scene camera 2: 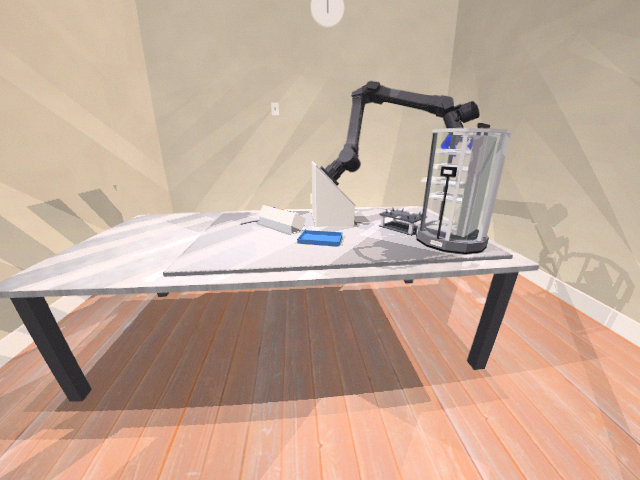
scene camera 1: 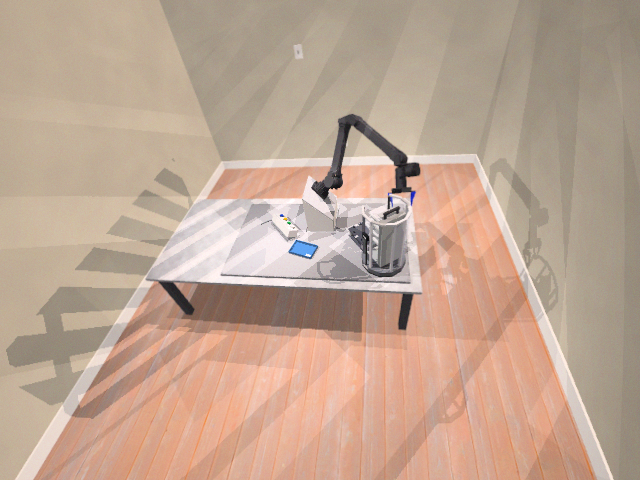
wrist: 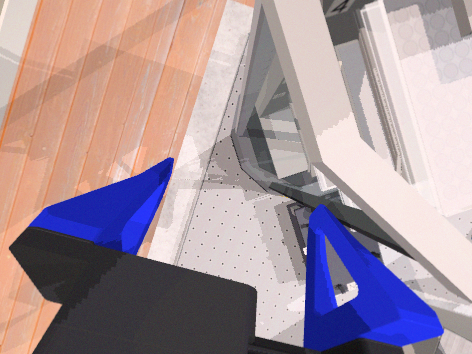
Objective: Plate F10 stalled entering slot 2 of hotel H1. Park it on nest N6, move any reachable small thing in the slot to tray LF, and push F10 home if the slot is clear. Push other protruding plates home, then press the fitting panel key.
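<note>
The hotel H1 stands upright at the table's right end, with several pale shelves or plates. One pale plate sticks out past the left post; its label is unreadable. My gripper is open and empty, behind the hotel's upper part, with one finger near its top rim in the wrist view. The dark nest N6 stands beside the hotel and holds no plate. The blue tray LF looks empty. The panel has coloured keys. Slot 2's inside is not readable.
The arm's pale wedge-shaped mount stands between the panel and the nest, behind the tray. A black handle sits on top of the hotel. A black post with a small sign stands at the hotel's front. The table edge runs close behind it.
</note>
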